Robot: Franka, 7 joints.
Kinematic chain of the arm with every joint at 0, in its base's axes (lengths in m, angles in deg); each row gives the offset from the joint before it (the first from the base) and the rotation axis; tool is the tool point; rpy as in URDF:
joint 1: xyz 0 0 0.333 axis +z
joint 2: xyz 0 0 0 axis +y
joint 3: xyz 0 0 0.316 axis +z
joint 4: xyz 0.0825 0 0 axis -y
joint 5: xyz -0.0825 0 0.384 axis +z
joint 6: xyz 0 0 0 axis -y
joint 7: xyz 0.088 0 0 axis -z
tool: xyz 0 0 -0.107 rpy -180 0 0
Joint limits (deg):
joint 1: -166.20..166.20
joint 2: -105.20..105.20
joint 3: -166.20..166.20
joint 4: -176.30..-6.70
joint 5: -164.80..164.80
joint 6: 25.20..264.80
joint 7: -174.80..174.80
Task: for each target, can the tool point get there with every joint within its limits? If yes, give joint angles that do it. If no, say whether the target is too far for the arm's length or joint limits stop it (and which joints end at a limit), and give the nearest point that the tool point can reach.
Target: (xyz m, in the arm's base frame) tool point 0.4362 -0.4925 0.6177
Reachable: yes | joints 76.47 -82.53 -73.94 -92.08 -68.06 176.25 -81.54
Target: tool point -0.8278 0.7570 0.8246
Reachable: no: too far | nearest point -0.5799 0.5303 0.6774 | short by 0.367 m
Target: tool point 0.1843 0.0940 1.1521
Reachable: yes | joints 34.45 -12.92 -6.39 -46.14 -34.30 152.42 113.42
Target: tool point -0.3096 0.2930 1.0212
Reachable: yes | joints 62.53 27.28 124.50 -64.08 40.55 180.66 -140.58
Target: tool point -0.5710 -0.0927 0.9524
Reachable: yes | joints -138.50 42.39 -95.95 -42.65 19.73 171.54 -14.34
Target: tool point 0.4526 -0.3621 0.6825
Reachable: yes | joints 91.31 -0.98 -130.42 -109.66 -4.33 201.63 -18.71
